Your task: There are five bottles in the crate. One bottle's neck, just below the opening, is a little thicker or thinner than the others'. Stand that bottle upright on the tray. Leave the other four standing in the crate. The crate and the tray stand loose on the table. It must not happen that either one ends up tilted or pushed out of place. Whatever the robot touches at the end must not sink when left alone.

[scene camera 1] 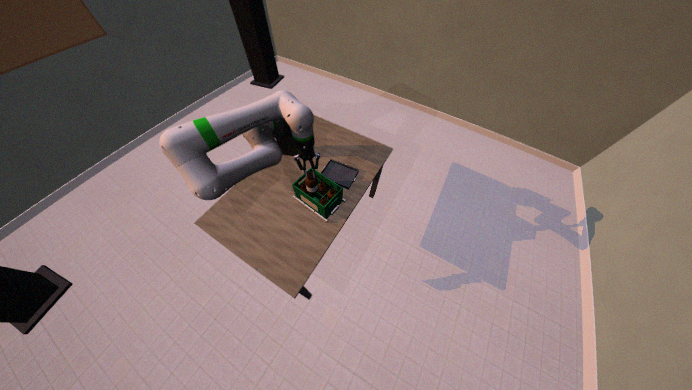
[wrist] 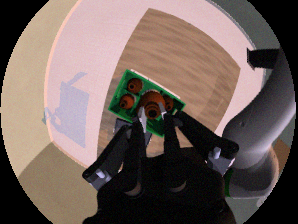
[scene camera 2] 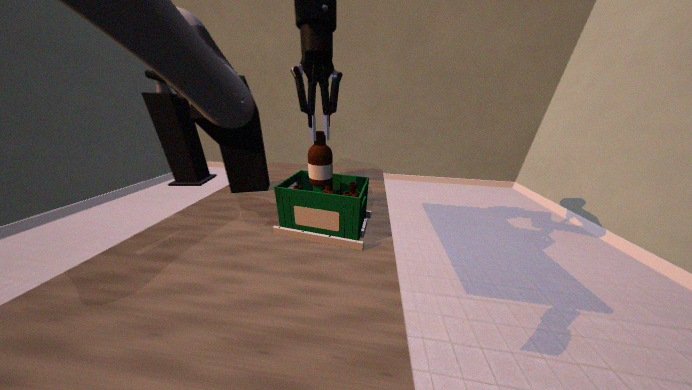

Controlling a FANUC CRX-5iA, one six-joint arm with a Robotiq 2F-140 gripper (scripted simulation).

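Observation:
The gripper appears in the pictures, the wrist view among them, and a green crate can be seen too.

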